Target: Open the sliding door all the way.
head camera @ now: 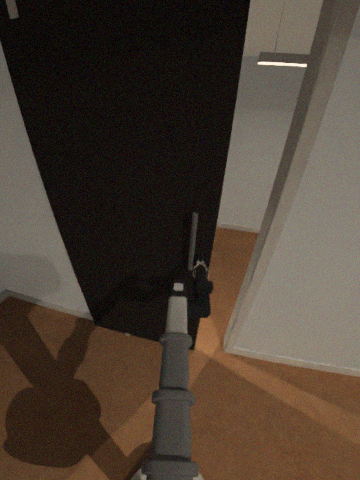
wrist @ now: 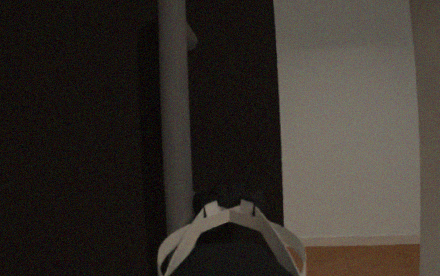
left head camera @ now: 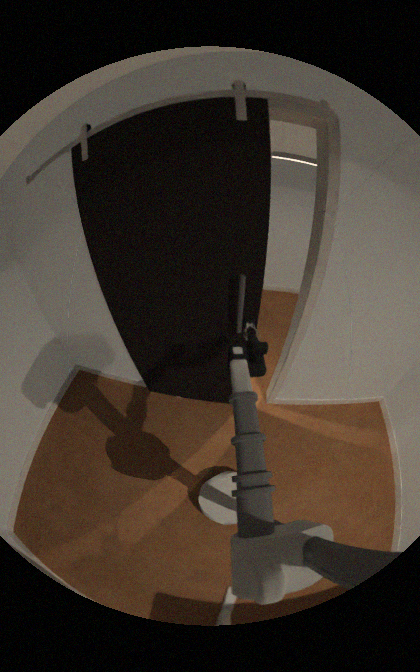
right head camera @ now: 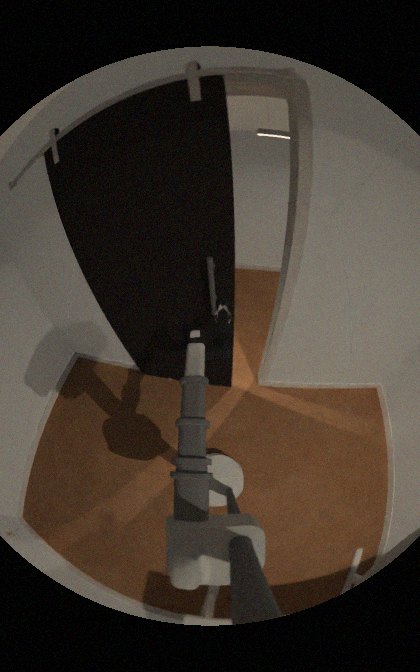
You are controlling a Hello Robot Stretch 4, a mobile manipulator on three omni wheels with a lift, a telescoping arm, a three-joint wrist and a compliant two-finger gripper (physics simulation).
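Pixels of known places: gripper, fingertip midpoint: point(head camera: 200, 255) point(wrist: 228, 198) point(left head camera: 247, 317) point(right head camera: 222, 299); robot's base, link origin: point(left head camera: 227, 496) point(right head camera: 215, 478).
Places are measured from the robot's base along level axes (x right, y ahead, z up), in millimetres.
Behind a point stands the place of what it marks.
The black sliding door point(head camera: 125, 150) @(x -244, y 899, z 1442 mm) point(left head camera: 175, 225) @(x -208, y 893, z 1428 mm) point(right head camera: 150, 200) @(x -157, y 883, z 1483 mm) point(wrist: 75, 125) @(x -77, y 868, z 1075 mm) hangs from a rail and stands partly open, with a gap between its right edge and the right door frame. Its grey vertical bar handle point(head camera: 193, 240) @(x 61, y 772, z 1097 mm) point(left head camera: 241, 302) @(x 60, y 772, z 1099 mm) point(right head camera: 211, 285) @(x 59, y 773, z 1094 mm) point(wrist: 175, 100) @(x 61, y 772, z 1086 mm) is near that right edge. My gripper point(head camera: 201, 262) @(x 104, y 799, z 994 mm) point(left head camera: 250, 326) point(right head camera: 223, 309) point(wrist: 228, 198) @(x 104, y 799, z 994 mm) is shut, its fingertips close together. It is at the handle's lower part, on the handle's right side, and the bar is not between the fingers. Whether the left finger touches the bar is hard to tell.
The right door frame point(left head camera: 327, 200) @(x 422, y 819, z 1588 mm) point(right head camera: 300, 200) @(x 432, y 818, z 1469 mm) borders the opening, where a wall and orange floor show behind. The overhead rail point(left head camera: 55, 157) @(x -887, y 1037, z 2036 mm) point(right head camera: 30, 165) runs on left past the door. A white round base point(left head camera: 217, 505) @(x -78, y -50, z 187 mm) point(right head camera: 230, 480) @(x 111, y -6, z 187 mm) is on the floor by my arm.
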